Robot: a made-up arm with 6 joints. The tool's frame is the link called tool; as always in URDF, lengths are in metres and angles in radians. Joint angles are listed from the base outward.
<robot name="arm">
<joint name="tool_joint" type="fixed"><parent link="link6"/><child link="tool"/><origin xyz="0 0 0" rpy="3.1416 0 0"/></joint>
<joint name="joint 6" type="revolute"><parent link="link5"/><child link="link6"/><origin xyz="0.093 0 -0.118"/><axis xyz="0 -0.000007 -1"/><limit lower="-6.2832" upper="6.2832"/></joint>
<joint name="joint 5" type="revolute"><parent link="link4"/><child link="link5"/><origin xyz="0 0 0"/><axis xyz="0 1 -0.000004"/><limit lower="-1.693" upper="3.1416"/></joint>
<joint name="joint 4" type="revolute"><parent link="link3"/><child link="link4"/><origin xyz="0.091 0 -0.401"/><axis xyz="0 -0.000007 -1"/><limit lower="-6.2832" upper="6.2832"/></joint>
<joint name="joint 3" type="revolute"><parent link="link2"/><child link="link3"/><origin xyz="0.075 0 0.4"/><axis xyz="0 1 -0.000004"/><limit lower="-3.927" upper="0.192"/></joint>
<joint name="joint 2" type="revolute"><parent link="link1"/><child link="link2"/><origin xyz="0 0 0"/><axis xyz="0 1 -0.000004"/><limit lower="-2.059" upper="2.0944"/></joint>
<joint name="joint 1" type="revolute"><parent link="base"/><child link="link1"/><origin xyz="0 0 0.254"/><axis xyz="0 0 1"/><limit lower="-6.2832" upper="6.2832"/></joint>
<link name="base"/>
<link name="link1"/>
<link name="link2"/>
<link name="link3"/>
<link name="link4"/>
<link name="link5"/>
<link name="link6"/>
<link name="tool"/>
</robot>
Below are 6 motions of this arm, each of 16 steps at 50 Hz.
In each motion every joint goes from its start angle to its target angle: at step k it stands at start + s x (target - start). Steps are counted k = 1, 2, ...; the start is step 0. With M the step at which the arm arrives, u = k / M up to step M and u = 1 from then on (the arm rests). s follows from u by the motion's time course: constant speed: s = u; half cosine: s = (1 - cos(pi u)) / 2; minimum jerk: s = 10 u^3 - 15 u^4 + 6 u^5.
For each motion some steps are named. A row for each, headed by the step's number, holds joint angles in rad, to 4 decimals.
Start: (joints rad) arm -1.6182 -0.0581 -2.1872 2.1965 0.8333 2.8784
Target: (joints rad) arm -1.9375 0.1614 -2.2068 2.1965 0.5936 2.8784
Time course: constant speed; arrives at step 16
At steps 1, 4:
1: -1.6382 -0.0444 -2.1884 2.1965 0.8183 2.8784
4: -1.6980 -0.0032 -2.1921 2.1965 0.7734 2.8784

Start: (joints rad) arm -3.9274 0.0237 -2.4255 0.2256 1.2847 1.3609
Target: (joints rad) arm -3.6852 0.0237 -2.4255 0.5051 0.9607 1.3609
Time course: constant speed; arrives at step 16
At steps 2, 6, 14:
2: -3.8971 0.0237 -2.4255 0.2605 1.2442 1.3609
6: -3.8366 0.0237 -2.4255 0.3304 1.1632 1.3609
14: -3.7155 0.0237 -2.4255 0.4702 1.0012 1.3609

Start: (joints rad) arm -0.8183 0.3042 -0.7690 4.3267 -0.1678 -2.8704
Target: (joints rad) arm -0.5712 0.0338 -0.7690 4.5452 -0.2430 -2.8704
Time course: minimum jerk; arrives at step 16
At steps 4, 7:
4: -0.7927 0.2762 -0.7690 4.3493 -0.1756 -2.8704
7: -0.7234 0.2004 -0.7690 4.4106 -0.1967 -2.8704

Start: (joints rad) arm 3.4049 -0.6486 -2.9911 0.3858 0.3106 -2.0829
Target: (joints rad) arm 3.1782 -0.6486 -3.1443 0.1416 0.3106 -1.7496
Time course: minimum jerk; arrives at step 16
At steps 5, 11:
5: 3.3641 -0.6486 -3.0187 0.3418 0.3106 -2.0229
11: 3.2190 -0.6486 -3.1167 0.1856 0.3106 -1.8096

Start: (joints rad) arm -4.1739 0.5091 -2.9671 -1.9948 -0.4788 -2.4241
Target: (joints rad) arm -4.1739 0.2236 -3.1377 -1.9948 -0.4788 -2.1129
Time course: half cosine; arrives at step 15
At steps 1, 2, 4, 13, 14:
1: -4.1739 0.5060 -2.9690 -1.9948 -0.4788 -2.4207
2: -4.1739 0.4968 -2.9745 -1.9948 -0.4788 -2.4106
4: -4.1739 0.4619 -2.9953 -1.9948 -0.4788 -2.3726
13: -4.1739 0.2359 -3.1303 -1.9948 -0.4788 -2.1264
14: -4.1739 0.2267 -3.1358 -1.9948 -0.4788 -2.1163

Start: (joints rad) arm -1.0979 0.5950 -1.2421 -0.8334 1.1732 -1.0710
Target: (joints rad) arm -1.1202 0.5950 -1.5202 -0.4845 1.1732 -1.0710
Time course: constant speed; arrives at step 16
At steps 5, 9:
5: -1.1049 0.5950 -1.3290 -0.7244 1.1732 -1.0710
9: -1.1104 0.5950 -1.3985 -0.6371 1.1732 -1.0710

